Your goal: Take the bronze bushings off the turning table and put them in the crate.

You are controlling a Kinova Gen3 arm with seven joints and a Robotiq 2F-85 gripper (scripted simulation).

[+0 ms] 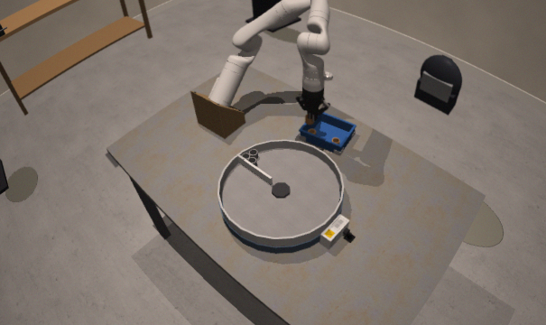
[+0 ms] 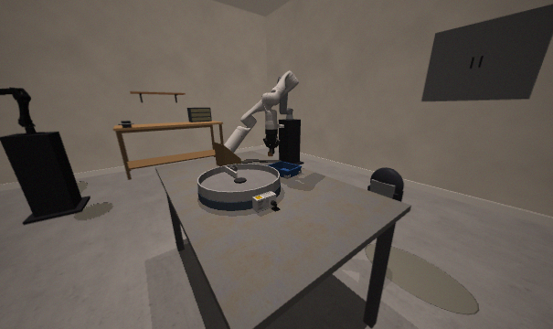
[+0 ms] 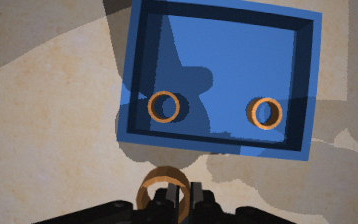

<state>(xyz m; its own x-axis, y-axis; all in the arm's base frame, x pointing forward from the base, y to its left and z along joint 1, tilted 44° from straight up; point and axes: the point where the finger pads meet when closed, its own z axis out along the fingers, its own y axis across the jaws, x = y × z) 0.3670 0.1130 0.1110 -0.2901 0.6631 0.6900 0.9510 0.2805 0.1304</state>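
The blue crate is 9 cm to the left of my hand and 14 cm below it. From my hand the other things lie so: round turning table (10 cm ahead, 26 cm to the right, 11 cm below).
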